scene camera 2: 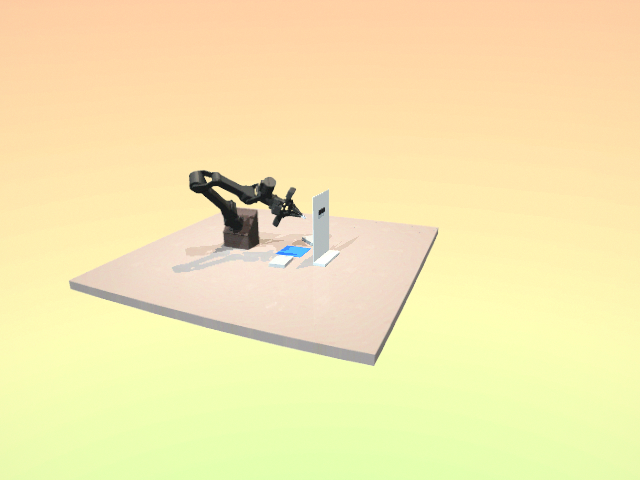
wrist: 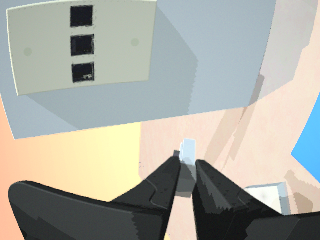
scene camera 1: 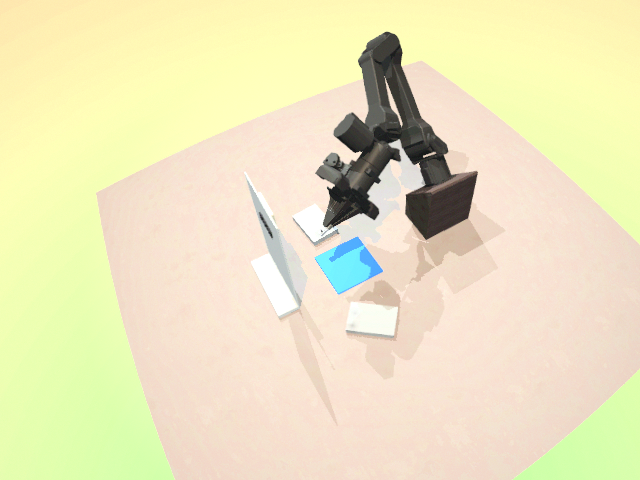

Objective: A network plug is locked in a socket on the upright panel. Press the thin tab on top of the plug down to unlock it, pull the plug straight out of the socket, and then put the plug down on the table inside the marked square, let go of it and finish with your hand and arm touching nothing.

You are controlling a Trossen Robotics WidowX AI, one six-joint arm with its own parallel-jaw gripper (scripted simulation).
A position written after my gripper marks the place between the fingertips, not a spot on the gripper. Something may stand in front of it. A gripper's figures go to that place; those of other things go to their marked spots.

Scene:
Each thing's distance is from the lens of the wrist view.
my gripper (wrist: 185, 166): 10 cm
network plug (wrist: 187, 152): 11 cm

